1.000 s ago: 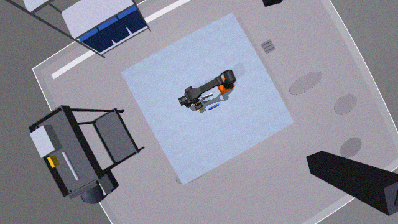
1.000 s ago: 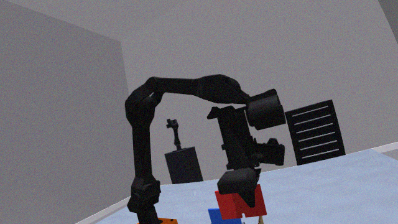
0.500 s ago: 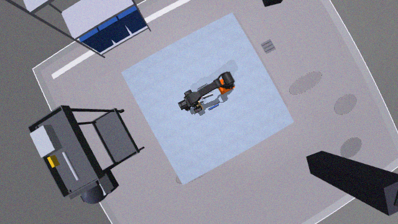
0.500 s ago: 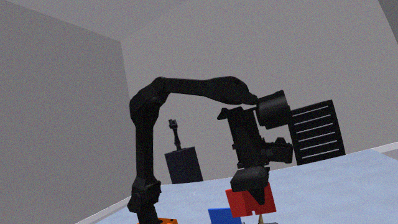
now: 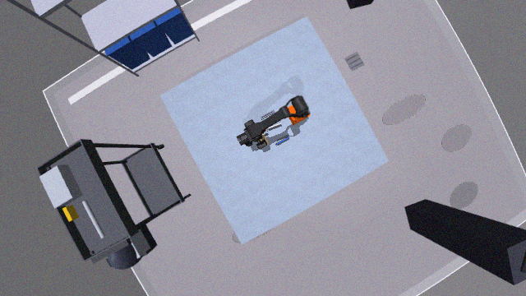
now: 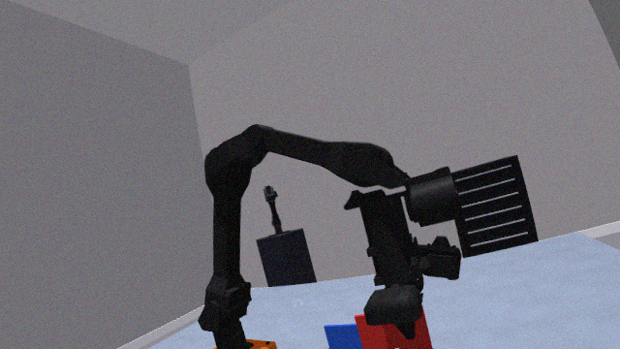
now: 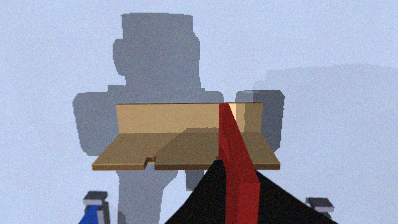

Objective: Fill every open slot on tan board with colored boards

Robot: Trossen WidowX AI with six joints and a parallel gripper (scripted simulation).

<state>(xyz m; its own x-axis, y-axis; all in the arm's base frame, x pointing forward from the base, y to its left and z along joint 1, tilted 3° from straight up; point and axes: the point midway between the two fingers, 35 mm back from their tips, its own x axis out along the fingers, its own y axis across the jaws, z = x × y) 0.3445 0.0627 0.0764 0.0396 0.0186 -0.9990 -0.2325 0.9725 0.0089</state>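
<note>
The tan board lies 7 cm below my gripper tip, 3 cm behind it and 2 cm to the left of it. From my gripper tip the other things lie so: blue board 17 cm behind, 9 cm to the left, 8 cm below; red board 2 cm behind, 1 cm to the right.
</note>
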